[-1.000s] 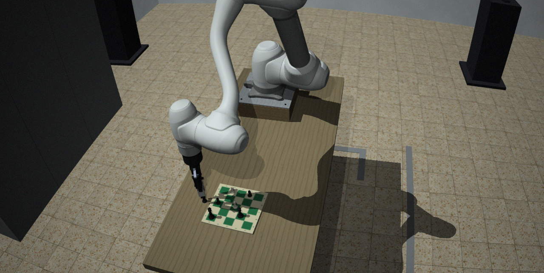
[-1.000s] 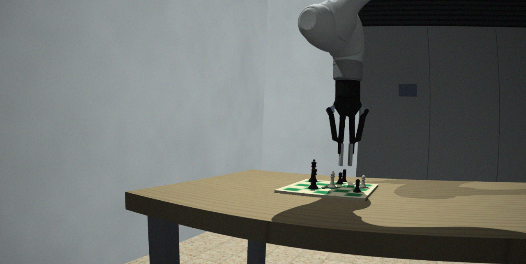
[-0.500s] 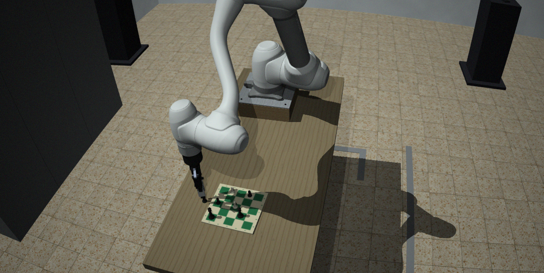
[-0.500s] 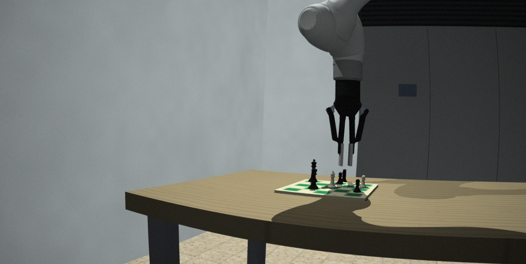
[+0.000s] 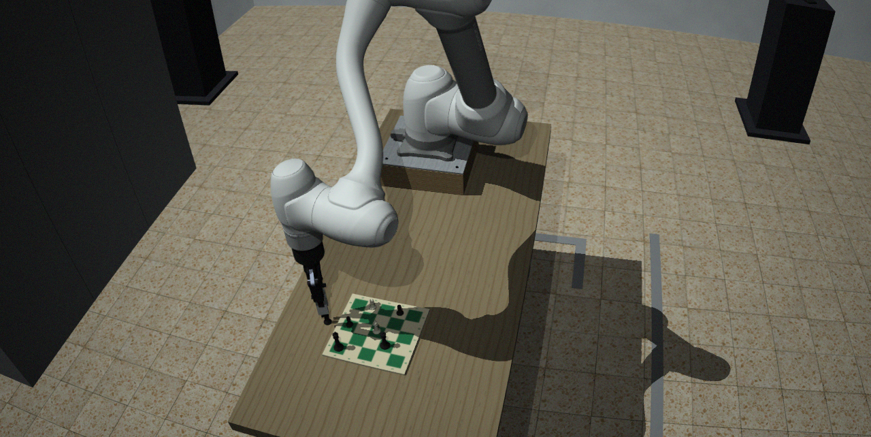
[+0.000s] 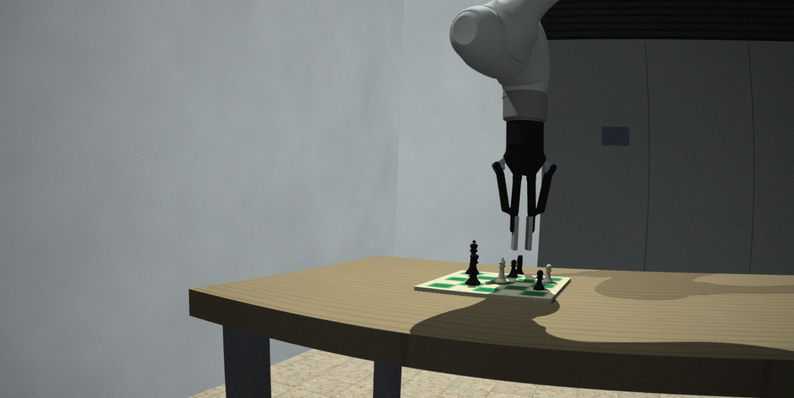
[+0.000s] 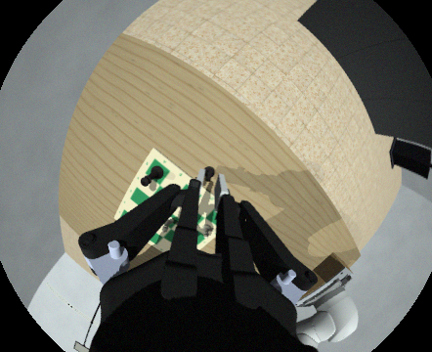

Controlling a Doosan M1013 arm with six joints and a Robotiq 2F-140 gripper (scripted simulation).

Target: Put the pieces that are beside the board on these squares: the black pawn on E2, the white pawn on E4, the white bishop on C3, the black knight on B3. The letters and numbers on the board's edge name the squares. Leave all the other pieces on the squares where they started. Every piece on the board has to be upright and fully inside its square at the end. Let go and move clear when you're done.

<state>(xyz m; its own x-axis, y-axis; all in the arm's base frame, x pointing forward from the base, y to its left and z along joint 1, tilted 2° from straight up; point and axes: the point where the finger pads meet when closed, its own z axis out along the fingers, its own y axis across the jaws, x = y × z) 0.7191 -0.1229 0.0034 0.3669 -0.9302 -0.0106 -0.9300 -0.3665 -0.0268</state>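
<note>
Right now the black knight is 70 mm below my hand. The rest, counted from my hand: white bishop: 140 mm to the left, 60 mm below, 10 mm ahead; then white pawn: 110 mm to the left, 70 mm behind, 60 mm below; then green-and-cream chessboard: 140 mm to the left, 80 mm below, 10 mm ahead.
</note>
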